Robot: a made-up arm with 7 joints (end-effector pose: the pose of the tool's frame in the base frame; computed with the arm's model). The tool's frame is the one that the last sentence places. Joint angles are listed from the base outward.
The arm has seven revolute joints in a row. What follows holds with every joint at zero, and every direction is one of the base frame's. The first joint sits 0.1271 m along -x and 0.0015 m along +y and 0.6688 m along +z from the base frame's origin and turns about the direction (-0.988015, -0.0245, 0.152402), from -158.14 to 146.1 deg. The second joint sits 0.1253 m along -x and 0.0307 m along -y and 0.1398 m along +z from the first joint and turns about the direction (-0.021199, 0.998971, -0.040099), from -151.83 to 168.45 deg. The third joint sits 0.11 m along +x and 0.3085 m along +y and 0.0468 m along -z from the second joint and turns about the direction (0.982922, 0.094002, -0.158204), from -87.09 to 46.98 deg. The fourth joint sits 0.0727 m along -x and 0.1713 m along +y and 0.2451 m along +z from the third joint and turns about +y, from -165.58 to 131.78 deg. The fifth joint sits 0.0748 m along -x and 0.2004 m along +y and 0.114 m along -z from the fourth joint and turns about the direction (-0.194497, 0.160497, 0.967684), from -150.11 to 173.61 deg. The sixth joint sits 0.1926 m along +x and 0.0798 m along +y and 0.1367 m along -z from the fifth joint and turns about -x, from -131.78 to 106 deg. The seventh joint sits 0.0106 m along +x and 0.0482 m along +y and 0.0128 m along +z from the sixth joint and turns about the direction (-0.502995, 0.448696, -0.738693), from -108.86 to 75.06 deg. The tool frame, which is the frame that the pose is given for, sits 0.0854 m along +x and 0.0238 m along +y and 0.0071 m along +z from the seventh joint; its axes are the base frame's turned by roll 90, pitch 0 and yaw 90 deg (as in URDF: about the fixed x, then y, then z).
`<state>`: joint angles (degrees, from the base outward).
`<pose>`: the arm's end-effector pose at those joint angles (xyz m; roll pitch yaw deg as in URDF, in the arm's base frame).
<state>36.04 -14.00 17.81 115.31 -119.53 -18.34 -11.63</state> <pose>-0.4496 0.4013 0.8913 29.47 42.49 -32.70</pose>
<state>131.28 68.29 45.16 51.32 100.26 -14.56 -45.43</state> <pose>0.0234 0.1310 -0.1495 142.34 -37.07 68.36</pose>
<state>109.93 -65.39 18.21 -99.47 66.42 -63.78 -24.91</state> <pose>-0.7120 0.1935 -0.1752 123.38 -4.36 -79.38</pose>
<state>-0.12 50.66 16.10 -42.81 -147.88 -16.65 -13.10</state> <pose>-0.2609 0.3600 0.7333 90.66 -36.57 -66.39</pose>
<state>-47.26 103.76 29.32 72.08 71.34 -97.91 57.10</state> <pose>0.3356 0.3146 1.3147 20.79 9.55 47.87</pose>
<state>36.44 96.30 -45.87 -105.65 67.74 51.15 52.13</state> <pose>-0.5954 0.6102 -0.0200 -136.92 82.91 -54.55</pose>
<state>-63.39 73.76 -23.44 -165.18 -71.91 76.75 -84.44</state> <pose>0.1418 -0.0115 1.4384 -8.71 -55.54 96.13</pose>
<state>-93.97 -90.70 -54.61 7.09 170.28 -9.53 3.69</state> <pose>0.0514 0.1725 1.0022 111.17 6.12 157.62</pose>
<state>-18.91 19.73 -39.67 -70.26 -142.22 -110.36 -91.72</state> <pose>-0.1239 0.4885 0.6814 -163.83 -18.48 96.89</pose>
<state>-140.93 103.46 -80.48 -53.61 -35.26 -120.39 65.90</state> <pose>-0.4677 -0.4313 1.2607 1.28 -2.94 -64.77</pose>
